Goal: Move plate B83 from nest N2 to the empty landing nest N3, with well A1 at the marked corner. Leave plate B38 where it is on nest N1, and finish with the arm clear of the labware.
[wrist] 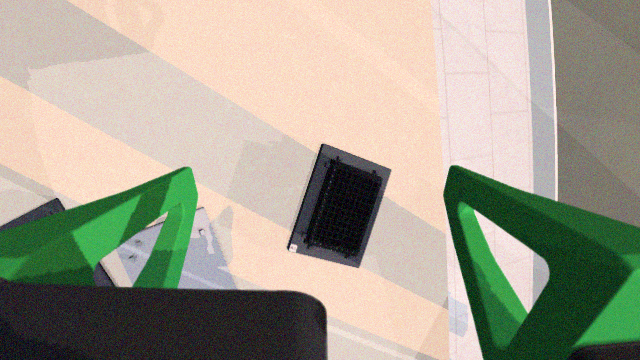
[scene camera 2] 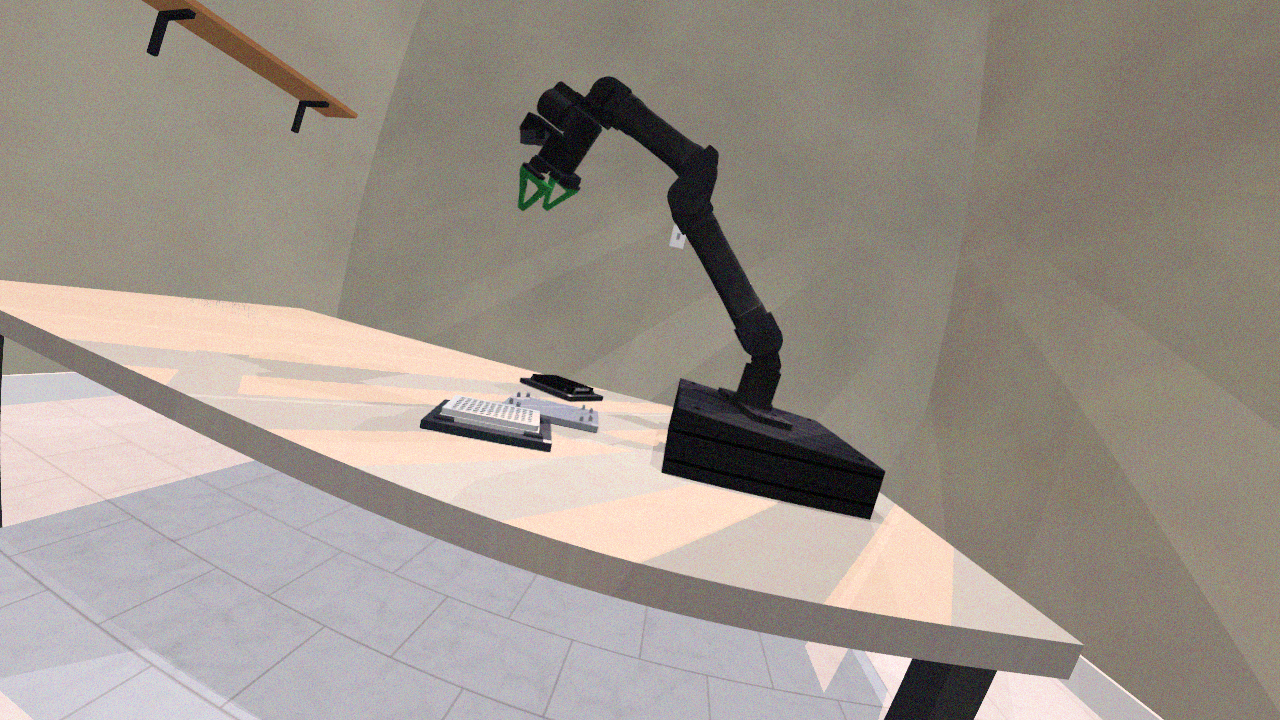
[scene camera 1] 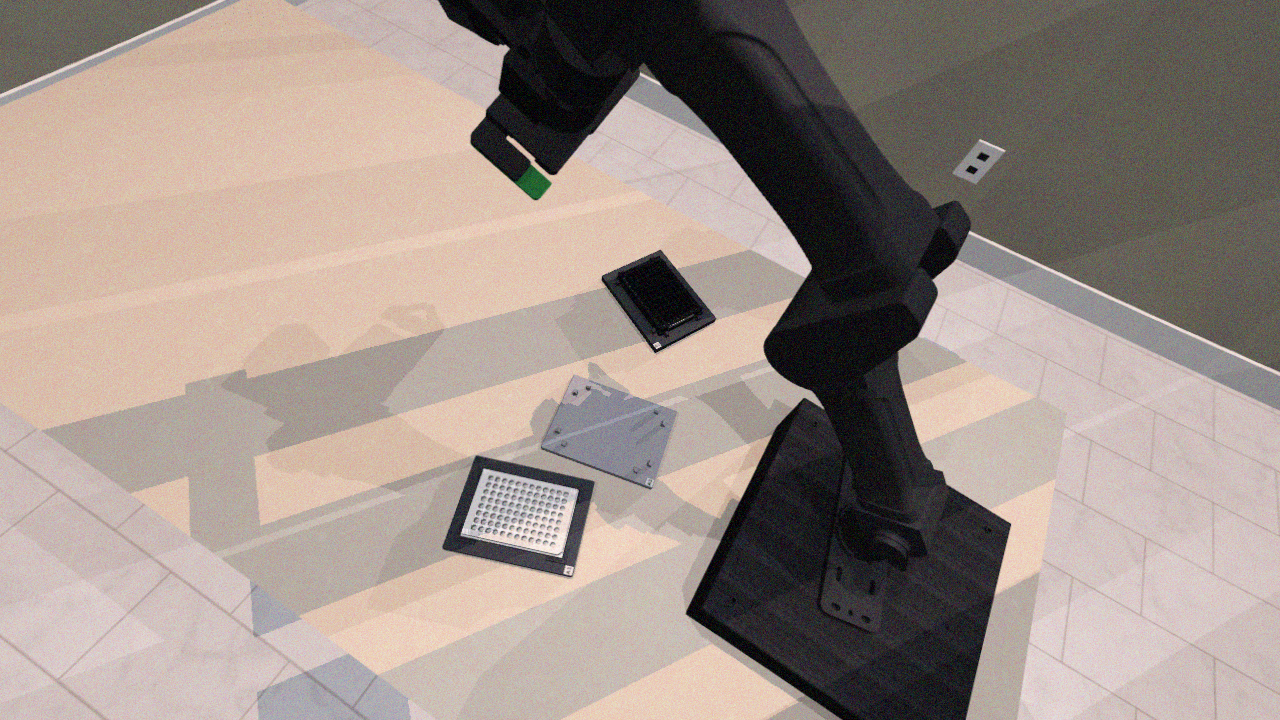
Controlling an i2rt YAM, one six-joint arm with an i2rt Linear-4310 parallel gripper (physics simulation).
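A black well plate sits on a dark nest. A white well plate sits on another dark nest. Between them lies the empty grey nest, with small posts and a white mark at one corner. Plate and nest names are too small to read. My gripper is open and empty, high above the table; in the wrist view the black plate shows between its green fingertips, far below.
The arm's black base block stands on the table, near the grey nest. A wall shelf hangs at the upper left in scene camera 2's view. A wall outlet is behind the arm.
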